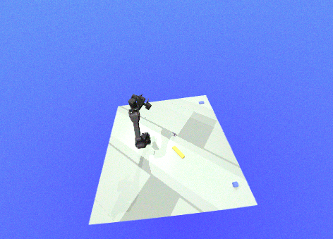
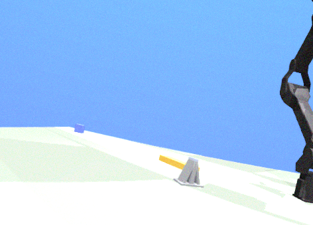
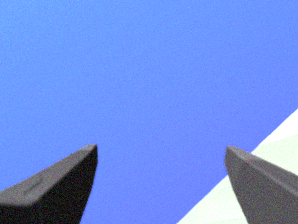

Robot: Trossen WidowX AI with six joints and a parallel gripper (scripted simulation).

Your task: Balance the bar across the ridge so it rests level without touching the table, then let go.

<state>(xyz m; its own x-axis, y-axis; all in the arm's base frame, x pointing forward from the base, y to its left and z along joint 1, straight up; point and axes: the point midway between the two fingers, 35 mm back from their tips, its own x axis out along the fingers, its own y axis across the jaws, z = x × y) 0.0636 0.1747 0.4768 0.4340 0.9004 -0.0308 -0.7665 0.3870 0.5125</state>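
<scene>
The yellow bar is 47 cm below my gripper tip, 36 cm to the right of it and 24 cm ahead of it.
</scene>
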